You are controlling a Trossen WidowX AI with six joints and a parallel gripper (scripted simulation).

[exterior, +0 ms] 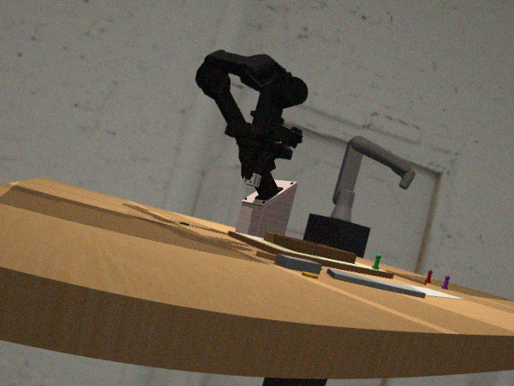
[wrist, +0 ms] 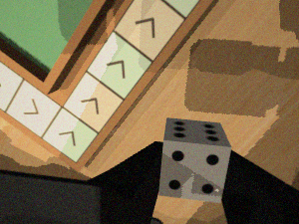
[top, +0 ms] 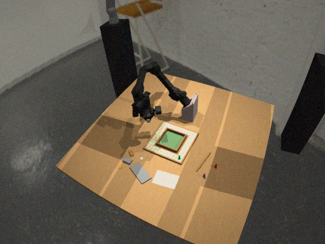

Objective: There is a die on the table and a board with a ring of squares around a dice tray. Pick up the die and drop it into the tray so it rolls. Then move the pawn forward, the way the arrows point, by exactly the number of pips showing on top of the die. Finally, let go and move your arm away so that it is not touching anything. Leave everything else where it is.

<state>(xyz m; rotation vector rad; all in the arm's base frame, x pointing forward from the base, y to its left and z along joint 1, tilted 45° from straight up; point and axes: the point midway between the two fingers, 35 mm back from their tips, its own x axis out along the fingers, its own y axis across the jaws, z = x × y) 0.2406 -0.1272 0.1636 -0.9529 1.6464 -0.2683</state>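
My gripper tip is 15 cm short of the green pawn, 27 cm to the right of it and 10 cm above it. Round my gripper tip: yellow token: 34 cm ahead, 7 cm to the right, 13 cm below; then grey slab: 33 cm ahead, 7 cm to the left, 13 cm below; then white die: right at my gripper tip.
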